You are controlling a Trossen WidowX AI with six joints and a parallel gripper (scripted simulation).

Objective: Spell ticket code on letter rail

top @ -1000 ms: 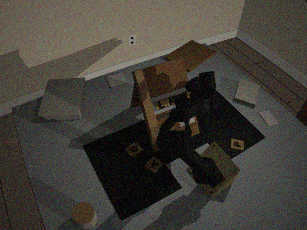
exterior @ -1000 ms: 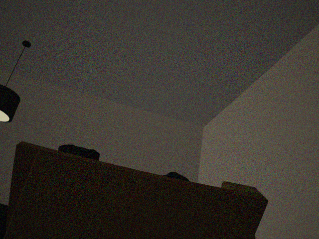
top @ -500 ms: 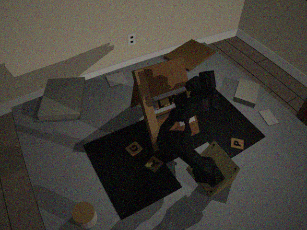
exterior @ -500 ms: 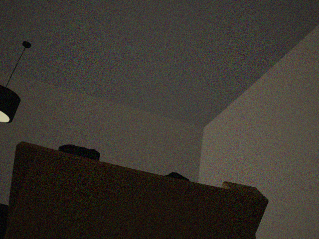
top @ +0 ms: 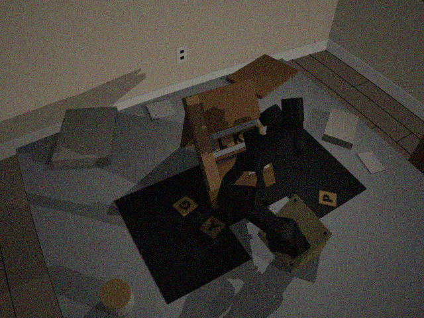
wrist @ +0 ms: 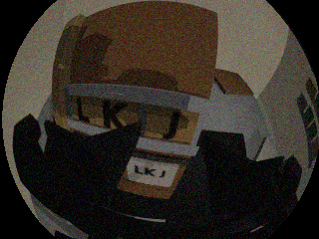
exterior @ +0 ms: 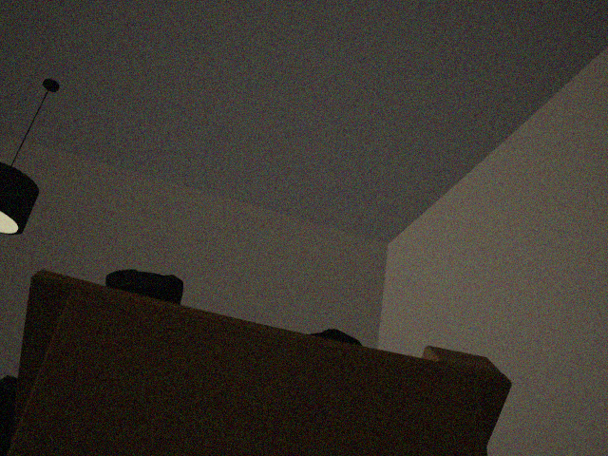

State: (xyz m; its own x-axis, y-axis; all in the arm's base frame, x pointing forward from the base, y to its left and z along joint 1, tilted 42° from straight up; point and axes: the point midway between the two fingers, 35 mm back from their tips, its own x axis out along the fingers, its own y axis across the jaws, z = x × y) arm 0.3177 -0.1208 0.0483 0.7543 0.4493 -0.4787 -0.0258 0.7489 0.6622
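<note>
Right now my gripper tip is 2 cm short of the j tile and 1 cm above it. The rest, counted from my gripper tip: white ticket 9 cm below, 3 cm behind, 2 cm to the left; then p tile 23 cm behind, 17 cm below, 16 cm to the right; then black mat 17 cm below, 13 cm behind, 8 cm to the left.
</note>
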